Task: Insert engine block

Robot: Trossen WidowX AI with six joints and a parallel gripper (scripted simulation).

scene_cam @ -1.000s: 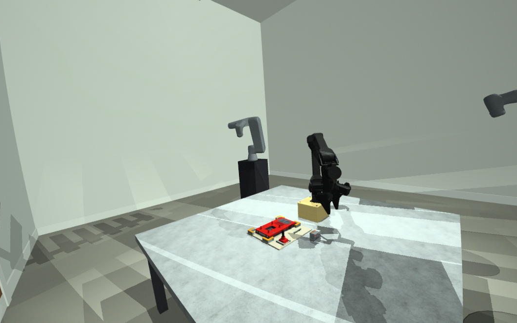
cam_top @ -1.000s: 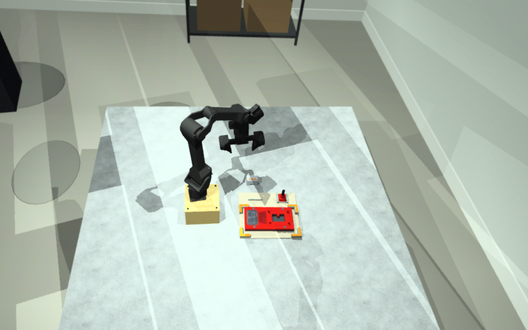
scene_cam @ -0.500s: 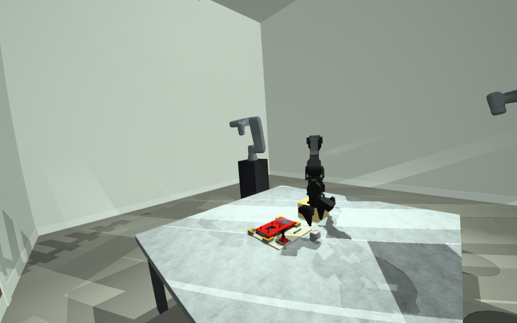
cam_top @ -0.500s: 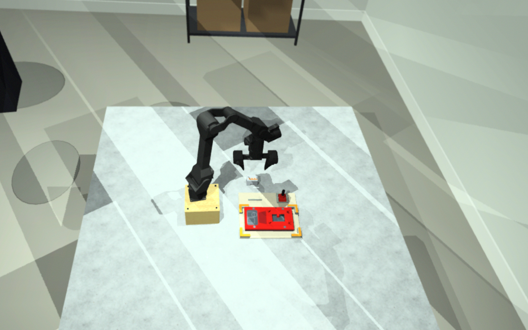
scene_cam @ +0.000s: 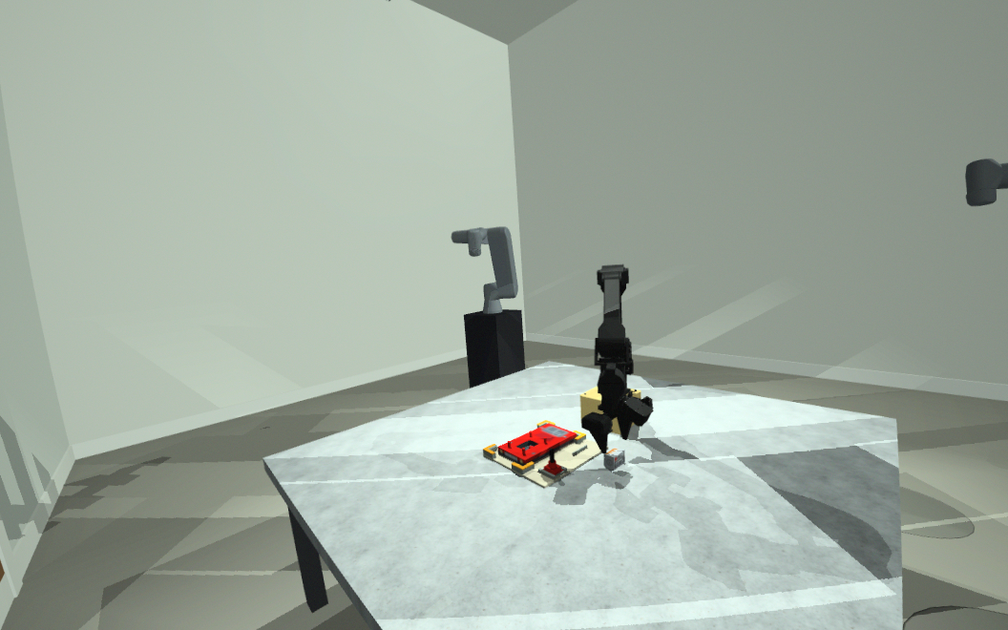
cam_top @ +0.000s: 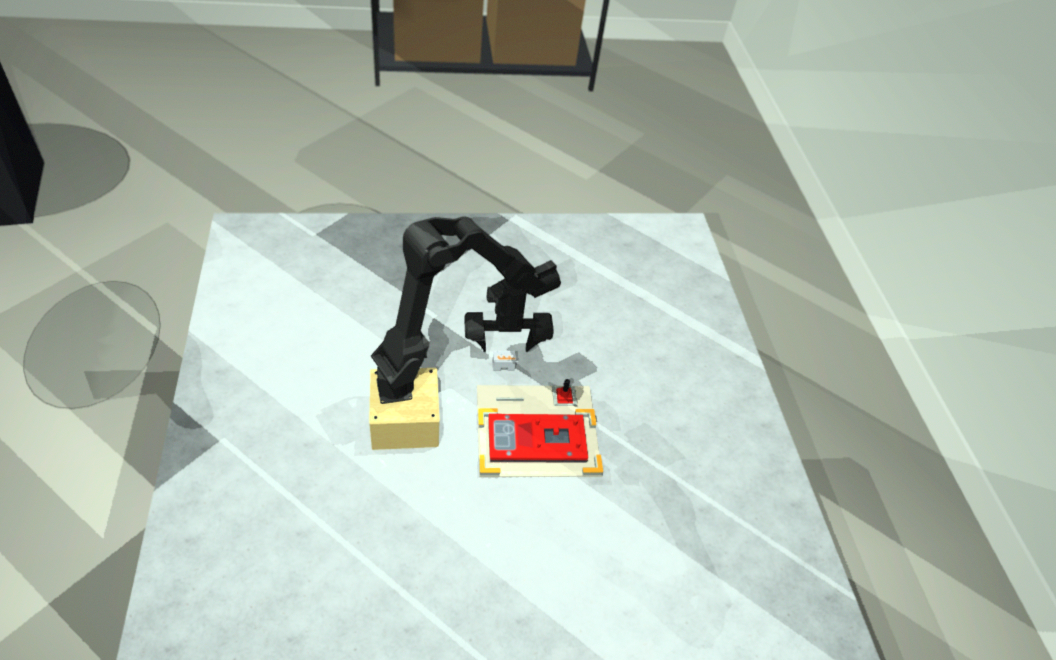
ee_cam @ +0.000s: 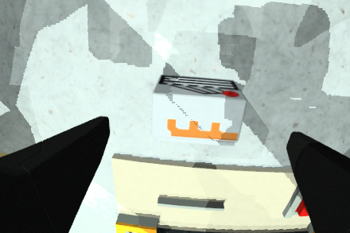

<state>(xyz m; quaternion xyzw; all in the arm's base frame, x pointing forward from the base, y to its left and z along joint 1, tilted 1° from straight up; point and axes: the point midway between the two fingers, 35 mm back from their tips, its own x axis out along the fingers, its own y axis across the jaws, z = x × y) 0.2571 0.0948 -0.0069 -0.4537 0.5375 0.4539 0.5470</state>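
Right now the grey engine block is 10 mm to the right of my gripper tip and 40 mm below it.
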